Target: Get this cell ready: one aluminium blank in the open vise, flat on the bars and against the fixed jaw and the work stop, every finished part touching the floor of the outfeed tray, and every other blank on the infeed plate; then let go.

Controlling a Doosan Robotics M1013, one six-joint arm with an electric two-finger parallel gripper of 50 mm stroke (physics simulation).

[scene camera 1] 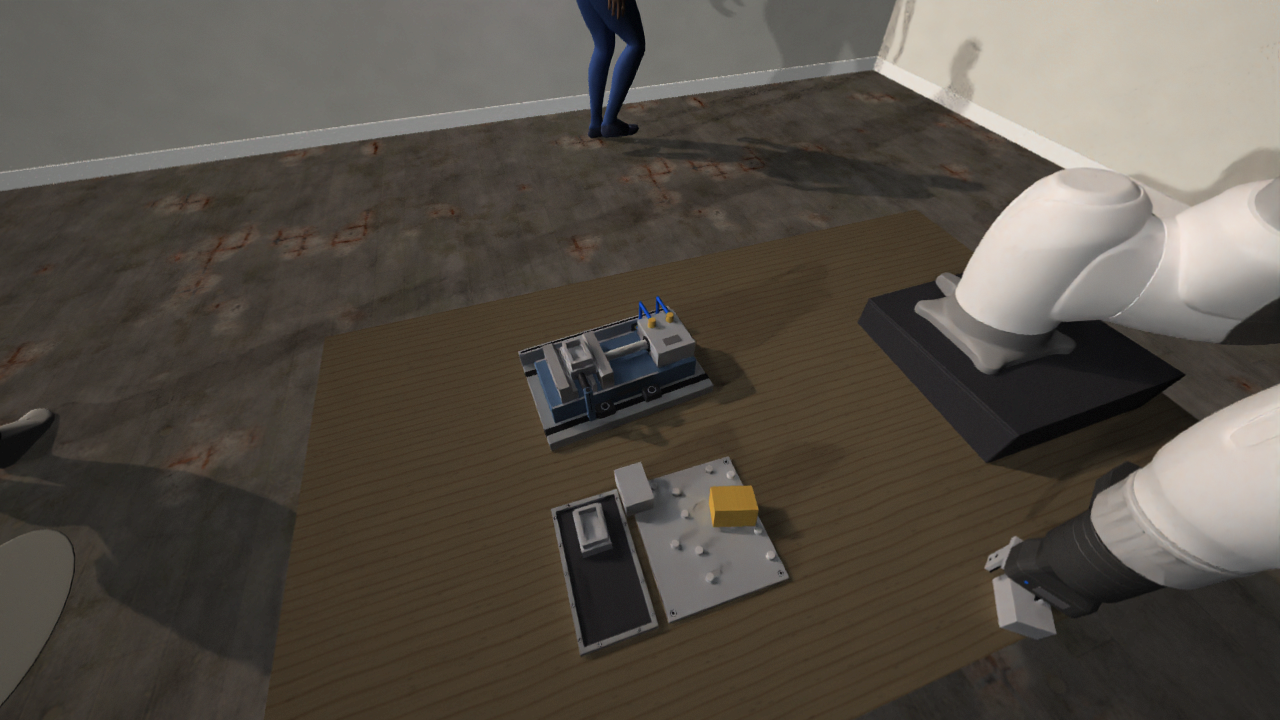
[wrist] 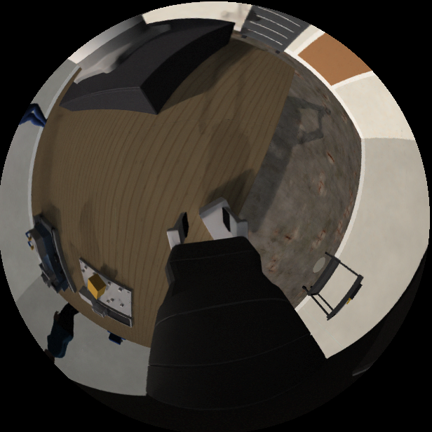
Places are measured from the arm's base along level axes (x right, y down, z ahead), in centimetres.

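Where they show: gripper, fingertip midpoint: (scene camera 1: 1014, 579); arm's base at its link origin: (scene camera 1: 988, 328).
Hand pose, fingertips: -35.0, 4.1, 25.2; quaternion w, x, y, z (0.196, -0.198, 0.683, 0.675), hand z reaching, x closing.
Note:
Things, the pixels of their top centre, and the offset from my fingertips, as dx, dy, dz.
- vise at its top centre: (scene camera 1: 613, 343) +48.1, -6.4, +40.4
- finished part with a pocket, top centre: (scene camera 1: 576, 350) +47.0, -8.0, +46.6
- finished part at its top centre: (scene camera 1: 590, 523) +21.8, -0.6, +50.3
- plain grey blank at its top centre: (scene camera 1: 633, 483) +25.6, -0.9, +43.1
- infeed plate at its top centre: (scene camera 1: 702, 529) +17.8, +2.7, +35.2
- plain blank at its top centre: (scene camera 1: 1031, 601) -2.7, -0.1, +0.0
- yellow block at its top centre: (scene camera 1: 735, 499) +19.0, -1.8, +30.4
The vise (scene camera 1: 675, 368) (wrist: 50, 252) holds a finished part with a pocket (scene camera 1: 577, 354) between its jaws. Another finished part (scene camera 1: 590, 528) lies in the dark outfeed tray (scene camera 1: 611, 598), near its back end. A plain grey blank (scene camera 1: 634, 488) sits tilted at the back corner where tray and infeed plate (scene camera 1: 733, 564) (wrist: 126, 294) meet. Another plain blank (scene camera 1: 1023, 610) (wrist: 213, 220) lies near the table's front right edge. My gripper (scene camera 1: 1014, 573) (wrist: 204, 217) is open and empty beside that blank; one finger overlaps it in the wrist view. Finger contact cannot be told.
A yellow block (scene camera 1: 733, 506) (wrist: 96, 286) stands on the infeed plate among small round pins. The black robot base (scene camera 1: 1011, 411) (wrist: 145, 75) stands at the right rear of the wooden table. A person (scene camera 1: 613, 67) stands on the floor behind the table.

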